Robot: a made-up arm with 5 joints.
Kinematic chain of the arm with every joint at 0, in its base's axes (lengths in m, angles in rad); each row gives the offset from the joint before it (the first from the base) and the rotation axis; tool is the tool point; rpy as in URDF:
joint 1: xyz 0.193 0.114 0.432 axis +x
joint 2: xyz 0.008 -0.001 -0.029 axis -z
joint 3: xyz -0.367 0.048 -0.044 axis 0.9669 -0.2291 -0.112
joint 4: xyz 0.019 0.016 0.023 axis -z
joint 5: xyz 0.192 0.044 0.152 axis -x
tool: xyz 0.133 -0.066 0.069 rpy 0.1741 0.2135 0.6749
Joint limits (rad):
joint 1: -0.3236..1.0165
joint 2: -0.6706..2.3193
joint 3: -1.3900..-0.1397
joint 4: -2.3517..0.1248
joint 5: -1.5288..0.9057
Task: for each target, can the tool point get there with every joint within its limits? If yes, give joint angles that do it. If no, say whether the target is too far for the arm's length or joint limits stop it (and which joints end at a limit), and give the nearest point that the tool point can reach.
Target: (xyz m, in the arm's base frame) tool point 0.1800 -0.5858 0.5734
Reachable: no: joint limits stop it (at a limit: joint 1, joint 2, joint 3, joint 4) | nearest point 0.2885 -0.0743 0.4715 | short by 0.533 m
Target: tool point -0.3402 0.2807 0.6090
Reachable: yes | joints 0.6794 -0.4287 -0.3528 -1.8041 -0.1808
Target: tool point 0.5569 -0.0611 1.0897
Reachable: no: joint limits stop it (at a limit: joint 1, joint 3, joint 4) | nearest point 0.6082 0.2473 0.9781 | short by 0.332 m
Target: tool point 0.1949 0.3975 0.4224
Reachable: yes | joints 0.7394 0.1837 -1.2252 -0.3582 -1.1431
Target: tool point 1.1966 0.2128 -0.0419
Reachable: no: too far | nearest point 0.8759 0.1975 0.1611 | short by 0.380 m
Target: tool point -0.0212 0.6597 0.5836
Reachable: yes | joints 0.7657 0.4431 -0.9791 -1.7616 -1.2568
